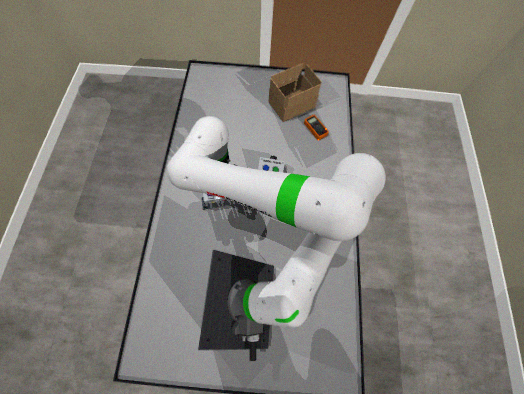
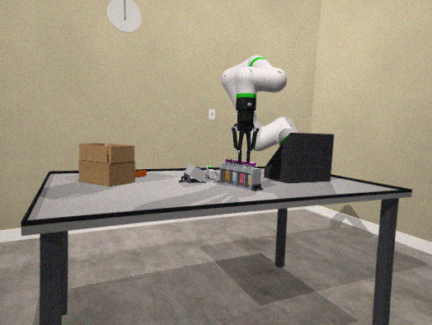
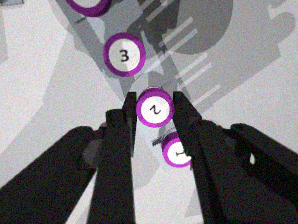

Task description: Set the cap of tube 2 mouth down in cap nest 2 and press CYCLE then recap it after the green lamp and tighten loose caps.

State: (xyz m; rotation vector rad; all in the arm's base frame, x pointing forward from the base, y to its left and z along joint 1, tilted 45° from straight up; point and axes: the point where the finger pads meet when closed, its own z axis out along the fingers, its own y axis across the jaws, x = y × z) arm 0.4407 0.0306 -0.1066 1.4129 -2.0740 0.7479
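My gripper is now 30 mm above the purple cap marked 2. Round my hand: cap 1 (10 mm behind, 50 mm to the left, 30 mm below); then cap 3 (10 mm ahead, 50 mm to the right, 30 mm below); then cap 4 (20 mm ahead, 100 mm to the right, 30 mm below).
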